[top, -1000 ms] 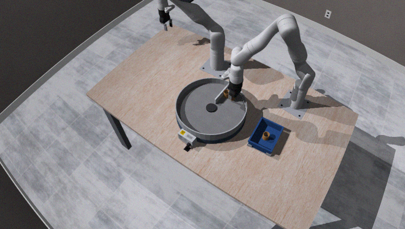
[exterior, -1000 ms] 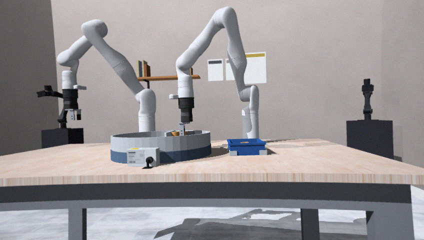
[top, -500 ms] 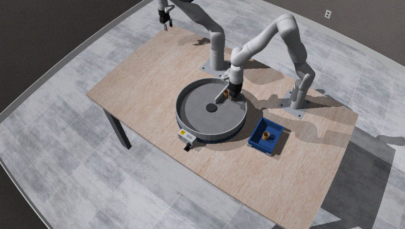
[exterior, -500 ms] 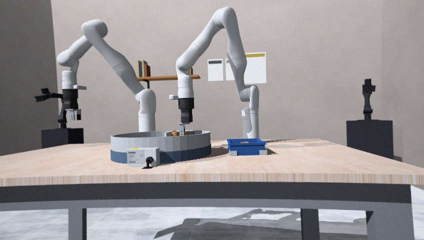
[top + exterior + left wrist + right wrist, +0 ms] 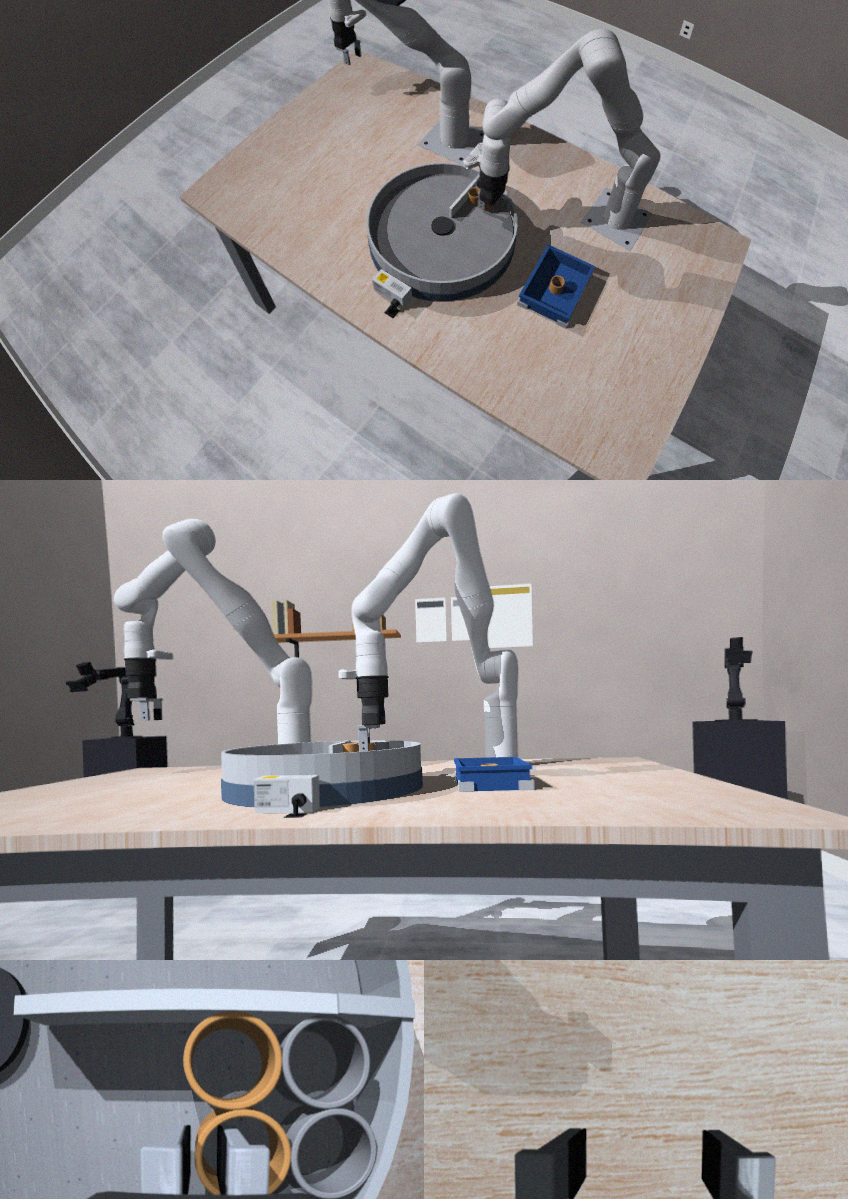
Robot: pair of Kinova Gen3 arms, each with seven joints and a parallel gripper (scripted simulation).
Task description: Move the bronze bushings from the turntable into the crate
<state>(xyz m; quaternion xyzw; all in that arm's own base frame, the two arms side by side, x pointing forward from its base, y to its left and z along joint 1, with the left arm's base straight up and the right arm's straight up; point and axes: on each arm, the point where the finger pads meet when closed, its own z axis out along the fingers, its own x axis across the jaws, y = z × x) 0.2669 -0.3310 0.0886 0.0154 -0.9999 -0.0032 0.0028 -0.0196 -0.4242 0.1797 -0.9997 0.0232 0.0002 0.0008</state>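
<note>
Right now my left hand is 9 cm short of the blue crate, 29 cm to the right of it and 6 cm above it. Round my left hand: turntable 12 cm ahead, 6 cm to the right, 4 cm below.
</note>
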